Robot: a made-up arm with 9 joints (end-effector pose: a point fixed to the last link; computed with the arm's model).
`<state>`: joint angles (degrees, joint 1 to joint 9).
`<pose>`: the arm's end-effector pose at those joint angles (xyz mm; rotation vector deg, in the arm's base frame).
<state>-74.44 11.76 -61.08 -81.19 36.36 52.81 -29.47 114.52 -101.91</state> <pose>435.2 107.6 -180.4 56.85 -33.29 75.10</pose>
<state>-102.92 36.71 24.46 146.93 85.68 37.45 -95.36 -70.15 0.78</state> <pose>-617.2 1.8 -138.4 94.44 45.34 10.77</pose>
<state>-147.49 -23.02 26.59 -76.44 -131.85 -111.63 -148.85 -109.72 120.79</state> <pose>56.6 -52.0 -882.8 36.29 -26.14 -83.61</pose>
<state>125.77 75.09 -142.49 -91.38 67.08 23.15 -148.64 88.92 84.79</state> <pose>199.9 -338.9 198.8 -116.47 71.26 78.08</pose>
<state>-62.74 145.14 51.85 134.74 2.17 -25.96 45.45 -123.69 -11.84</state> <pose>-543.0 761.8 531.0 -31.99 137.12 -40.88</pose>
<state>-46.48 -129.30 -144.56 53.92 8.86 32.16 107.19 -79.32 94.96</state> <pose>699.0 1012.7 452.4 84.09 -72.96 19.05</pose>
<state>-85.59 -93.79 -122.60 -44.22 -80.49 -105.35 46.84 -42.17 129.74</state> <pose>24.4 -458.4 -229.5 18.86 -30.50 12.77</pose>
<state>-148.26 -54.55 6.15 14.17 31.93 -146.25 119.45 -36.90 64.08</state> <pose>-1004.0 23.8 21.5 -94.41 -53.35 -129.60</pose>
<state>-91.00 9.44 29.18 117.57 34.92 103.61 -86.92 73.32 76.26</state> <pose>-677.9 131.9 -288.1 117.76 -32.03 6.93</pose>
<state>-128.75 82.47 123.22 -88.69 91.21 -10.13 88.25 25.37 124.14</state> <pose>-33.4 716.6 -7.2 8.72 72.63 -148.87</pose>
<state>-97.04 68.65 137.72 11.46 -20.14 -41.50 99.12 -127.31 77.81</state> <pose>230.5 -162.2 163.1 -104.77 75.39 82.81</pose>
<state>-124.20 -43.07 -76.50 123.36 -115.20 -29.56 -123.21 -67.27 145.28</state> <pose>728.2 -125.1 -95.8 -17.17 28.02 122.16</pose>
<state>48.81 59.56 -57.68 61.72 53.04 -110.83 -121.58 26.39 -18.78</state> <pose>-1110.3 103.1 994.2 132.41 35.43 51.18</pose>
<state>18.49 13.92 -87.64 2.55 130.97 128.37 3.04 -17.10 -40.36</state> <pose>-381.2 87.9 626.7 -55.99 -96.60 -136.48</pose>
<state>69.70 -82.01 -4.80 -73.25 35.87 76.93 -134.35 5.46 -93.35</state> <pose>42.0 -423.6 392.5 65.35 130.95 60.00</pose>
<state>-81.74 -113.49 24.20 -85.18 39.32 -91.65 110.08 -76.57 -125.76</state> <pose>-493.6 219.8 -169.8 7.97 -124.44 -36.09</pose>
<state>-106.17 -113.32 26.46 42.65 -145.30 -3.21 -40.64 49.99 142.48</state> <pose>1133.4 375.5 278.0 119.25 -128.67 -0.55</pose>
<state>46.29 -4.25 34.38 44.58 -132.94 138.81 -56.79 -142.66 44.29</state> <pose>-518.8 -290.4 -98.6 111.76 -133.39 44.30</pose>
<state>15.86 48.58 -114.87 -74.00 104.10 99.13 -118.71 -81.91 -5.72</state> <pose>-421.7 -405.1 472.8 -22.61 140.74 69.92</pose>
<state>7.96 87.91 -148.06 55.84 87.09 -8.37 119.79 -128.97 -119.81</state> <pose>-742.8 -148.0 269.7 -11.91 -159.09 -5.28</pose>
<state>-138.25 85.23 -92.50 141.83 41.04 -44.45 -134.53 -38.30 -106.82</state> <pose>-1187.7 226.6 -388.3 -74.26 -147.11 -21.96</pose>
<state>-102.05 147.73 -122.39 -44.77 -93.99 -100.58 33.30 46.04 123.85</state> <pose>82.0 945.5 -123.3 20.30 7.55 -135.71</pose>
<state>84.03 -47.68 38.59 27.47 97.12 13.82 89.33 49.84 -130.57</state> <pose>-140.2 607.5 203.8 -2.69 5.10 -136.31</pose>
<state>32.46 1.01 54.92 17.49 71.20 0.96 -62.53 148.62 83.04</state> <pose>-150.3 -439.6 6.3 -14.41 -105.66 3.19</pose>
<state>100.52 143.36 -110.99 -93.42 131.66 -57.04 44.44 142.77 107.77</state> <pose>-31.7 -605.8 300.1 -21.19 110.77 -6.48</pose>
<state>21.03 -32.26 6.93 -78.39 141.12 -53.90 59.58 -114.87 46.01</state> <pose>123.0 182.9 842.7 -20.58 -88.52 88.52</pose>
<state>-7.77 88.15 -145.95 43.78 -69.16 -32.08 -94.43 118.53 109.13</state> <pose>-76.4 249.4 416.9 -60.73 71.66 79.38</pose>
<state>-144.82 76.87 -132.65 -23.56 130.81 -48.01 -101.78 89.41 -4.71</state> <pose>-41.0 -248.6 77.6 -125.64 -67.59 81.40</pose>
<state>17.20 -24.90 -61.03 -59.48 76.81 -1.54 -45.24 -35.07 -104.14</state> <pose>-270.0 -155.4 404.7 32.31 165.43 -8.88</pose>
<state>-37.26 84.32 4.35 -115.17 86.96 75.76 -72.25 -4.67 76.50</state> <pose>-1006.4 223.1 315.0 -113.74 -47.67 -61.33</pose>
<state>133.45 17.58 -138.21 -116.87 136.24 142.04 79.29 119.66 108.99</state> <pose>-812.5 422.5 -129.0 114.17 -35.03 -7.40</pose>
